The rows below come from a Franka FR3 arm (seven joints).
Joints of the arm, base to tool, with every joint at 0 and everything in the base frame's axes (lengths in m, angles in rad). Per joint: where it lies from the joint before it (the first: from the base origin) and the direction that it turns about. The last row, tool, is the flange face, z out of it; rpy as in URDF.
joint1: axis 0 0 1 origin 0 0 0.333
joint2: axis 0 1 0 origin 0 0 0
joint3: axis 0 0 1 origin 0 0 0.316
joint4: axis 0 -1 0 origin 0.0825 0 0
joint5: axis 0 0 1 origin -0.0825 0 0.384
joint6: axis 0 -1 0 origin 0 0 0
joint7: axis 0 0 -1 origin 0.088 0 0
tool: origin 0 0 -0.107 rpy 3.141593 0 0
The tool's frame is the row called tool.
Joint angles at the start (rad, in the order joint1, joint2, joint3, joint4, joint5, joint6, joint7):
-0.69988 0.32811 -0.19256 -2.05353 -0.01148 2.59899 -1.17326
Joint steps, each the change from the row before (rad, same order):
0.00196 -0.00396 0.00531 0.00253 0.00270 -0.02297 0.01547
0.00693 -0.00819 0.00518 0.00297 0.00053 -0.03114 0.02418
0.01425 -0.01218 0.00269 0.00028 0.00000 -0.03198 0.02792
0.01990 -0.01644 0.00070 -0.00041 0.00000 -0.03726 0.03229
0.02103 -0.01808 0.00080 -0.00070 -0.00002 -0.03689 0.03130
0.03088 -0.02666 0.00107 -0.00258 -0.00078 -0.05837 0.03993
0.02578 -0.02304 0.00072 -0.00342 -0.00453 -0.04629 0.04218
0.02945 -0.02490 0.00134 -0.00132 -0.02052 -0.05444 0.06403
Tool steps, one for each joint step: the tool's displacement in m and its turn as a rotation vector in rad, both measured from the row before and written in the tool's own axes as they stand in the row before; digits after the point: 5 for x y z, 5 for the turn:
0.00350 -0.00233 -0.00130 0.01707 -0.00174 0.01170
0.00603 -0.00363 -0.00344 0.02011 -0.00318 0.01411
0.00823 -0.00561 -0.00498 0.01938 -0.00318 0.01260
0.00969 -0.00725 -0.00694 0.02075 -0.00418 0.01337
0.00989 -0.00807 -0.00782 0.01915 -0.00396 0.01110
0.01311 -0.01362 -0.01049 0.03210 -0.01095 0.00947
0.00986 -0.01222 -0.00872 0.02288 -0.01209 0.01397
0.01044 -0.01425 -0.00995 0.01787 -0.02546 0.02107

